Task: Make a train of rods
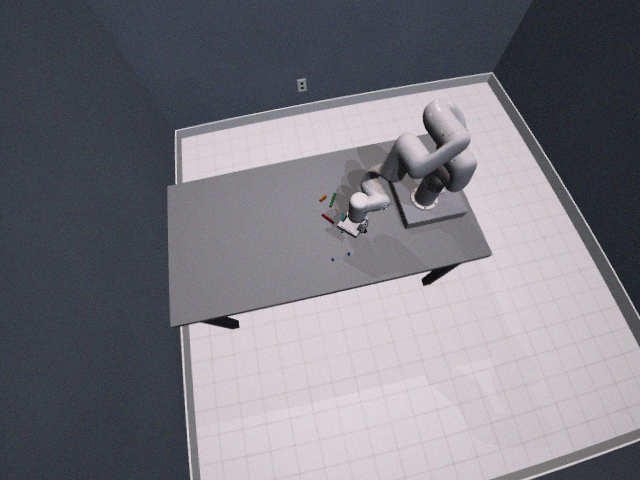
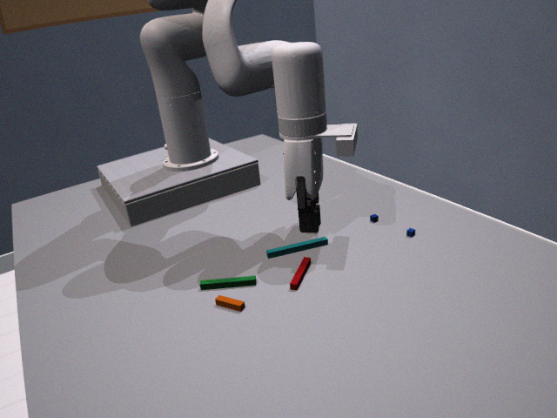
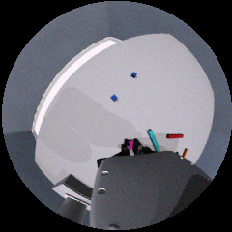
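My hand is 20 mm above the magenta rod. Round my hand: green rod (200 mm to the right, 20 mm below, 20 mm ahead); then red rod (110 mm to the right, 80 mm ahead, 20 mm below); then turquoise rod (60 mm to the right, 30 mm ahead, 20 mm below).
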